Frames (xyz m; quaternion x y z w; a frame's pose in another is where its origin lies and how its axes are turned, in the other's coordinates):
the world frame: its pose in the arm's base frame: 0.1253 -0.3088 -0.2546 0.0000 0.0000 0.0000 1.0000
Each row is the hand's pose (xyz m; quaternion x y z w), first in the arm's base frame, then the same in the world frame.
Working: the arm's base frame: its pose in the world frame: -0.1253 0.3088 0.2546 0.0000 0.0000 0.0000 1.0000

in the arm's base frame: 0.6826 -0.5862 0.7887 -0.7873 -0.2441 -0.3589 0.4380
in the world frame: 0.5573 -0.2774 1.0433 -0.7873 -0.2441 -0.3589 0.4380
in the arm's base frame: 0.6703 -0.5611 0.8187 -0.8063 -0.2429 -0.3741 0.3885
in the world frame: 0.5450 -0.2523 1.0733 -0.8063 -0.2429 -0.3741 0.3885
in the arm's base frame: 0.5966 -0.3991 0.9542 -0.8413 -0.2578 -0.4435 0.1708
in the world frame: 0.4713 -0.0903 1.2088 -0.8413 -0.2578 -0.4435 0.1708
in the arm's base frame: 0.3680 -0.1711 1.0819 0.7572 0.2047 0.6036 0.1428
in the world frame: 0.2427 0.1377 1.3365 0.7572 0.2047 0.6036 0.1428
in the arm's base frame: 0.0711 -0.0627 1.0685 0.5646 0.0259 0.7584 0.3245
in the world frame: -0.0542 0.2461 1.3231 0.5646 0.0259 0.7584 0.3245
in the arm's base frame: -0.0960 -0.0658 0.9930 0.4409 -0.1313 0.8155 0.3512
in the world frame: -0.2213 0.2430 1.2476 0.4409 -0.1313 0.8155 0.3512
